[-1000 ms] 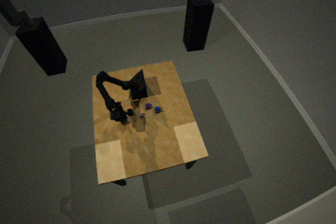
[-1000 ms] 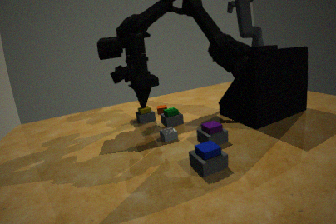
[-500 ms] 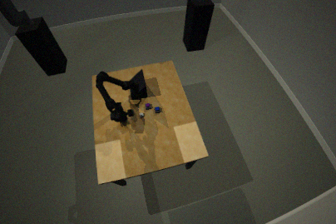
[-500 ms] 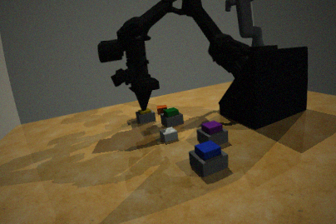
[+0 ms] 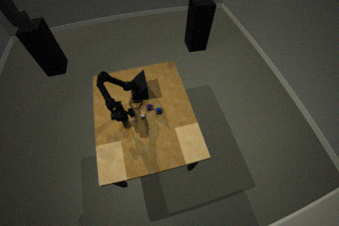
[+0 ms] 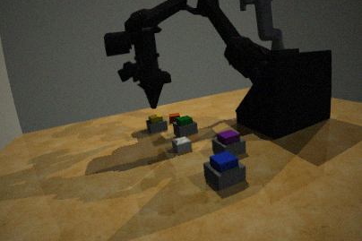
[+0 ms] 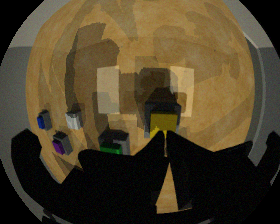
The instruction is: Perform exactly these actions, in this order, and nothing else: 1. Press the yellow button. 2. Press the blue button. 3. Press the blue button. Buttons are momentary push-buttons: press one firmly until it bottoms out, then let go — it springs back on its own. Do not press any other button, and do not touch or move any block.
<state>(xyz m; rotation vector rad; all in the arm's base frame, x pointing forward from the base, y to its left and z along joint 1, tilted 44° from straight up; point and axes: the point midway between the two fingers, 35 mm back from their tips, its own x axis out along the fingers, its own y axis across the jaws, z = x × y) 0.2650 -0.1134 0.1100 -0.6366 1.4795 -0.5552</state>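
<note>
Now: gripper tip 3 cm above the yellow button. Also, from my gripper tip: small grey block 16 cm to the left, 5 cm below, 2 cm behind; blue button 31 cm to the left, 4 cm behind, 3 cm below; green button 7 cm to the left, 6 cm behind, 3 cm below.
</note>
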